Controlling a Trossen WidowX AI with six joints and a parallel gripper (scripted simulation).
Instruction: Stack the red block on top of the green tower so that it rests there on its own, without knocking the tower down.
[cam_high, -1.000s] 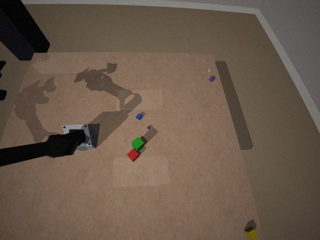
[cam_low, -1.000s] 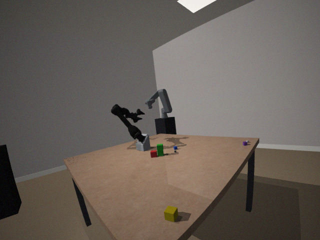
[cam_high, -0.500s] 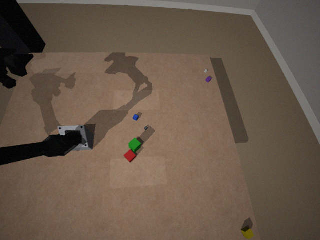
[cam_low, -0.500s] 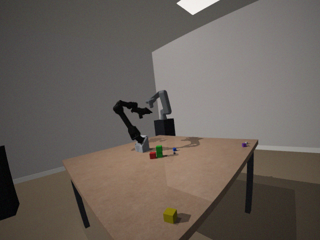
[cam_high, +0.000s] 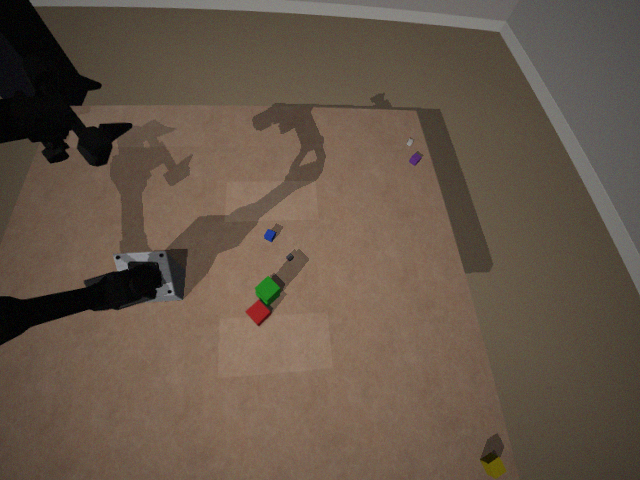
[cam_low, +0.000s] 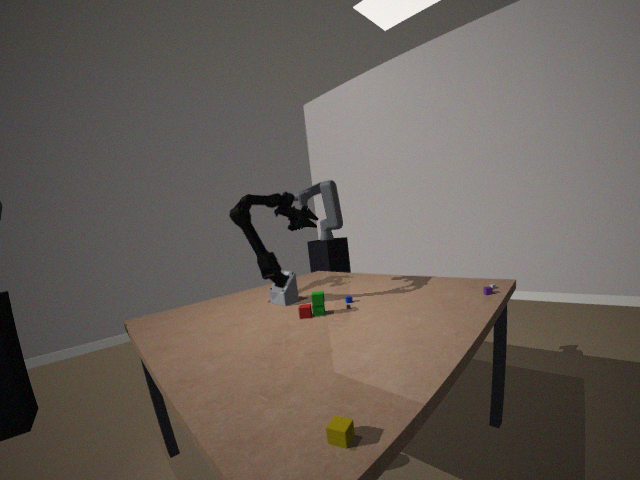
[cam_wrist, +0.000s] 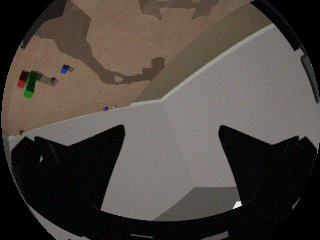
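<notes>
My gripper tip is now 340 mm to the left of the red block, 330 mm above it and 250 mm short of it. From my gripper tip the other things lie so: blue block 340 mm below, 270 mm ahead, 120 mm to the right; then dark block 340 mm below, 330 mm ahead, 180 mm to the right; then purple block 760 mm ahead, 330 mm below, 170 mm to the left.
</notes>
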